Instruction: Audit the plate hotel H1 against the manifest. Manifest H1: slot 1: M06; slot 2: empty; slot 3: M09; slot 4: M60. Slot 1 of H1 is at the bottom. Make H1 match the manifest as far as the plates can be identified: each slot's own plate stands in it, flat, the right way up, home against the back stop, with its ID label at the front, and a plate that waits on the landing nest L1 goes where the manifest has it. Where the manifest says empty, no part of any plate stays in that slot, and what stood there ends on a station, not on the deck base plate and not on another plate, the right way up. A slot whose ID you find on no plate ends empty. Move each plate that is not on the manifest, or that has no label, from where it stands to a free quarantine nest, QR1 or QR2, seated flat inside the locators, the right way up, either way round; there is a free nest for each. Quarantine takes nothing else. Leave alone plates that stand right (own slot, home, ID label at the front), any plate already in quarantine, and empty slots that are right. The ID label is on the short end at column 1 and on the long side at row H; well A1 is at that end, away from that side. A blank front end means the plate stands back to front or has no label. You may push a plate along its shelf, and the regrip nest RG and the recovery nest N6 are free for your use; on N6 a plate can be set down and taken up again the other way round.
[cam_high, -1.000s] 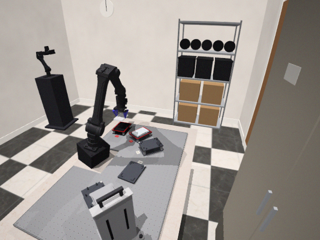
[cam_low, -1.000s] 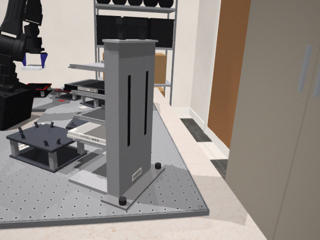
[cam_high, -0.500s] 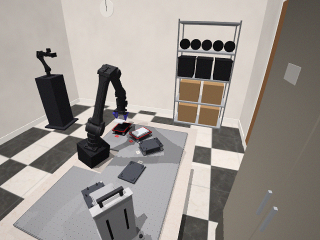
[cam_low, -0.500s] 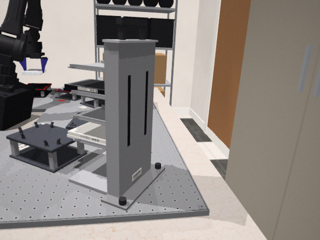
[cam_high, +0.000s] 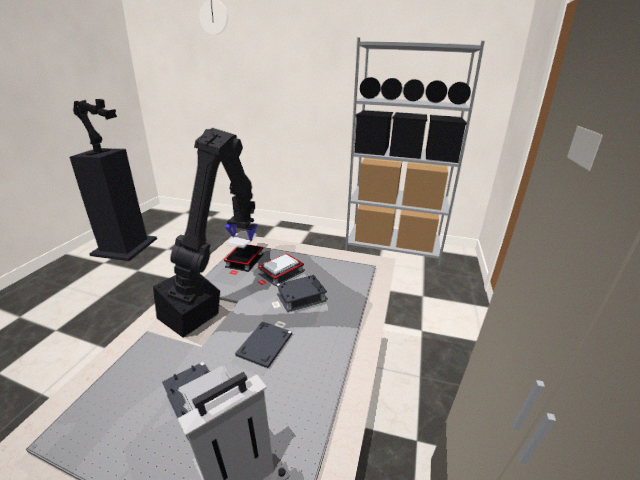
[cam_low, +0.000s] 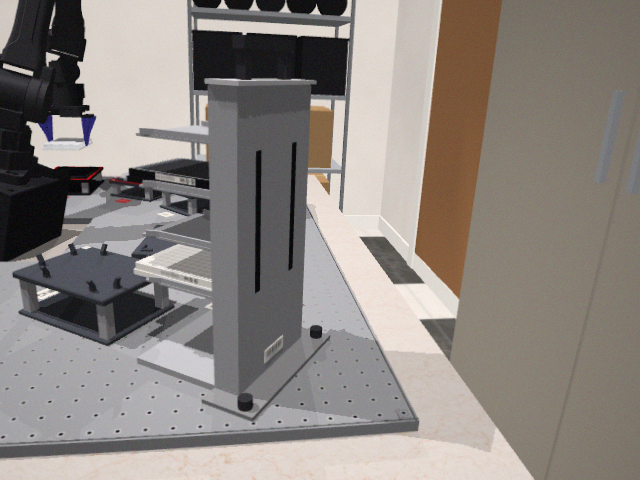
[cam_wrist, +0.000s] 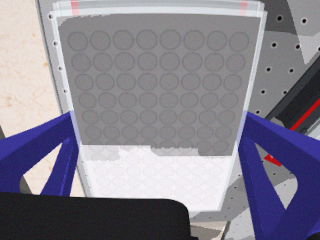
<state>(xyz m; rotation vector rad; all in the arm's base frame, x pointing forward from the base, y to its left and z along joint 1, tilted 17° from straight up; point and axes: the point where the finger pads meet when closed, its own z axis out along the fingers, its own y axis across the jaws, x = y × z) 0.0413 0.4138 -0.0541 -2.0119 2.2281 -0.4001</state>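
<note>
My hand is 8 cm above the red-edged nest. Round my hand: black plate: 28 cm ahead, 86 cm to the right, 9 cm above; then white plate: 28 cm ahead, 86 cm to the right, 2 cm below; then H1 tag: 30 cm ahead, 75 cm to the right, 12 cm below.
</note>
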